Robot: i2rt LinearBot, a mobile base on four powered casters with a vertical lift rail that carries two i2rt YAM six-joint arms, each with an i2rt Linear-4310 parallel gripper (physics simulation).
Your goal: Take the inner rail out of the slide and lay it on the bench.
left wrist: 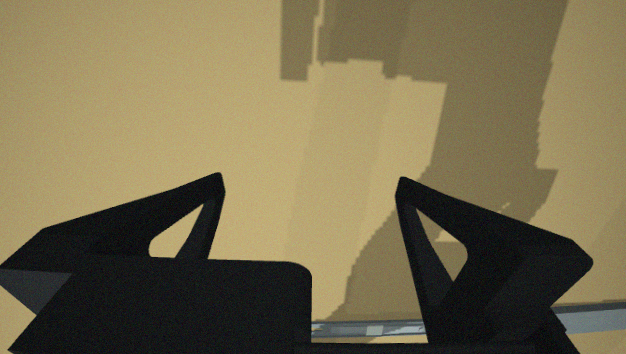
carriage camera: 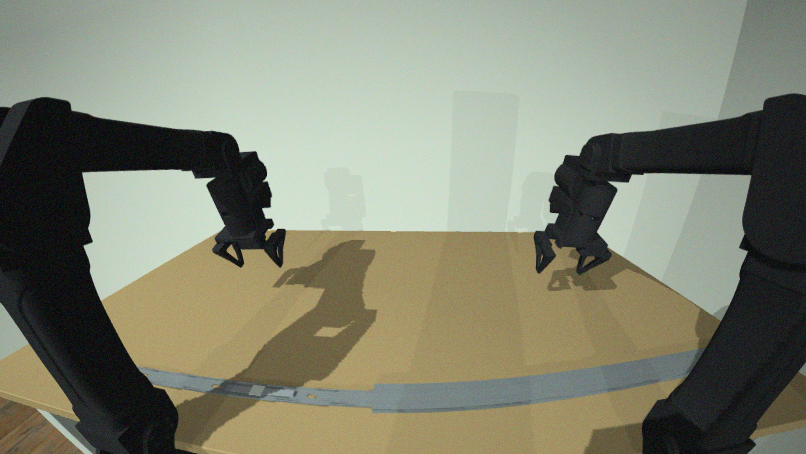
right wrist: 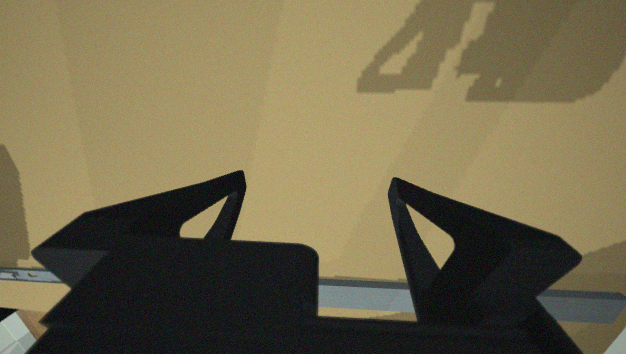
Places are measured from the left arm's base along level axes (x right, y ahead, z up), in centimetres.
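Where they show: left gripper, fingertip midpoint: (left wrist: 310, 184) (carriage camera: 261, 265); right gripper, fingertip midpoint: (carriage camera: 558, 272) (right wrist: 317, 182).
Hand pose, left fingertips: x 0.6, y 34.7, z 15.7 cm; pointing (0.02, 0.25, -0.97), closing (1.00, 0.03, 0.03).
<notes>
After its pixels a point has its place.
The slide lies across the front of the bench (carriage camera: 451, 315) {x 41.6, y 31.9, z 6.4 cm}. Its wide grey outer part (carriage camera: 507, 389) {x 47.5, y 13.6, z 7.5 cm} (left wrist: 595, 320) {x 40.0, y 13.5, z 7.5 cm} (right wrist: 365, 296) {x 70.7, y 14.8, z 7.5 cm} is on the right of the carriage view. The narrower inner rail (carriage camera: 338, 398) {x 22.7, y 12.5, z 6.6 cm} (left wrist: 345, 329) {x 6.4, y 12.0, z 6.7 cm} (right wrist: 45, 275) {x 21.0, y 12.6, z 6.6 cm} sticks out of it to the left, with small holes and a pale patch on it; the left arm hides part of its far left end. My left gripper (carriage camera: 261, 265) {x 0.6, y 34.7, z 15.7 cm} (left wrist: 310, 184) {x 0.6, y 34.7, z 15.7 cm} is open and empty above the bench, beyond the rail. My right gripper (carriage camera: 559, 271) {x 64.4, y 34.0, z 15.2 cm} (right wrist: 317, 182) {x 64.4, y 34.0, z 15.2 cm} is open and empty above the bench, beyond the outer part.
A pale wall (carriage camera: 394, 140) {x 27.2, y 81.7, z 39.5 cm} stands behind the bench's back edge, and another wall (carriage camera: 784, 169) is at the right. Arm shadows fall on the bench top. Wooden floor (carriage camera: 28, 431) {x -162.6, y 22.0, z -85.0 cm} shows below the bench at the lower left.
</notes>
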